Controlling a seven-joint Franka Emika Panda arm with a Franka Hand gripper.
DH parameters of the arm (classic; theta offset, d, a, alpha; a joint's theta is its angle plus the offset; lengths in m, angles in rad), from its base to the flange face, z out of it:
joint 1: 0 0.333 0 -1.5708
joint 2: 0 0 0 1.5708
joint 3: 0 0.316 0.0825 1.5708
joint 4: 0 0 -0.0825 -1.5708
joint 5: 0 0.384 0 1.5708
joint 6: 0 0 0.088 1.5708
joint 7: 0 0.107 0 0
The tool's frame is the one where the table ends.
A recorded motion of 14 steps. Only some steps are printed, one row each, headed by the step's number.
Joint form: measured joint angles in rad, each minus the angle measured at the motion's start. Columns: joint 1, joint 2, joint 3, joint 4, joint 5, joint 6, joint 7.
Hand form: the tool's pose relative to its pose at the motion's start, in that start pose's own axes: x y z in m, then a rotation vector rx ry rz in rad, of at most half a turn. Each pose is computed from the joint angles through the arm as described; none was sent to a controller.
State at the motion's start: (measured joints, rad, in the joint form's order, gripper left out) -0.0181 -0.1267 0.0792 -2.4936 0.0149 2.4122 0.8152
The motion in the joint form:
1: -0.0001 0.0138 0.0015 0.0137 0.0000 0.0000 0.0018
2: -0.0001 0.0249 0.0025 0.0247 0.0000 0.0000 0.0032
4: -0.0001 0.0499 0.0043 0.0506 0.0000 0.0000 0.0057
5: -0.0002 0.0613 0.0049 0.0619 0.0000 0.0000 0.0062
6: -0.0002 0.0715 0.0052 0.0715 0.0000 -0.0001 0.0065
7: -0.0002 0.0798 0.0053 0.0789 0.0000 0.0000 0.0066
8: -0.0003 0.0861 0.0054 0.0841 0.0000 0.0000 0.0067
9: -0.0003 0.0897 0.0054 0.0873 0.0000 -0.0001 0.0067
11: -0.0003 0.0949 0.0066 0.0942 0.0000 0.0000 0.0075
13: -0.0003 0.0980 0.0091 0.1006 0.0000 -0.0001 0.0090
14: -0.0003 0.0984 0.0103 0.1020 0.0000 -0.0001 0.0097
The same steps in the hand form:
1: 0.0025 -0.0037 0.0008 0.0006 -0.0008 0.0003
2: 0.0045 -0.0066 0.0016 0.0011 -0.0014 0.0007
4: 0.0094 -0.0134 0.0029 0.0032 -0.0023 0.0013
5: 0.0116 -0.0162 0.0037 0.0038 -0.0030 0.0012
6: 0.0135 -0.0186 0.0048 0.0038 -0.0041 0.0012
7: 0.0151 -0.0203 0.0058 0.0037 -0.0051 0.0012
8: 0.0161 -0.0215 0.0067 0.0033 -0.0062 0.0014
9: 0.0168 -0.0223 0.0072 0.0031 -0.0068 0.0014
11: 0.0179 -0.0243 0.0070 0.0048 -0.0059 0.0009
13: 0.0183 -0.0267 0.0059 0.0074 -0.0040 -0.0001
14: 0.0182 -0.0274 0.0055 0.0081 -0.0034 -0.0006

